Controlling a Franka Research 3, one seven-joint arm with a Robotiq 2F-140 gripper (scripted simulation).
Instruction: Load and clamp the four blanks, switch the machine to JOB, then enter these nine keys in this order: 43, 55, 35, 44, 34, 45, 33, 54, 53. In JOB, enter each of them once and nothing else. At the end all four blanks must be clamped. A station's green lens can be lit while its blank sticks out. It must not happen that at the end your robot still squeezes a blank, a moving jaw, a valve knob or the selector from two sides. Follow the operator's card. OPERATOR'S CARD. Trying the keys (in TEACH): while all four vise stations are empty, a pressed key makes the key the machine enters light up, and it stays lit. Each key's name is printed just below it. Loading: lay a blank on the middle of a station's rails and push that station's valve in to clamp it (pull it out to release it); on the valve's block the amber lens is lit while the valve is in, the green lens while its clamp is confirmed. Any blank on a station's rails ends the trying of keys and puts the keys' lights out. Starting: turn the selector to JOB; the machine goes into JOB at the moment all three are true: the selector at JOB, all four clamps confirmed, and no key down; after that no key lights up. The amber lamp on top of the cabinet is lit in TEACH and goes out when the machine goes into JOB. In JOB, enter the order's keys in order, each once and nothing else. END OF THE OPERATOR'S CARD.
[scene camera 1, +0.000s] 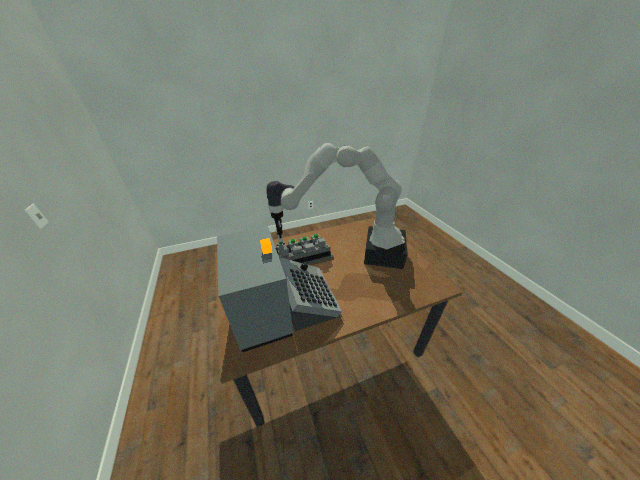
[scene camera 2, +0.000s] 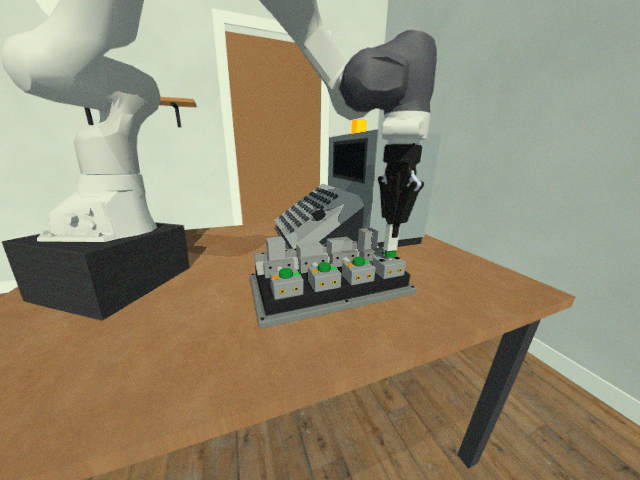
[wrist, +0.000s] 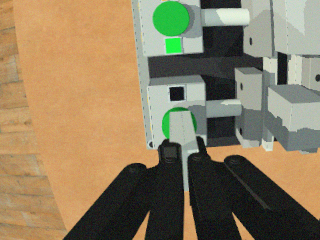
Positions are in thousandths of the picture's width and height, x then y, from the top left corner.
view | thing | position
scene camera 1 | grey cabinet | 395, 597
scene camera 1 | sloped keypad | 479, 655
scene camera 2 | my gripper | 610, 520
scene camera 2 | grey cabinet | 555, 339
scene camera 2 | sloped keypad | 538, 453
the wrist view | my gripper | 564, 531
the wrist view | green valve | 530, 106
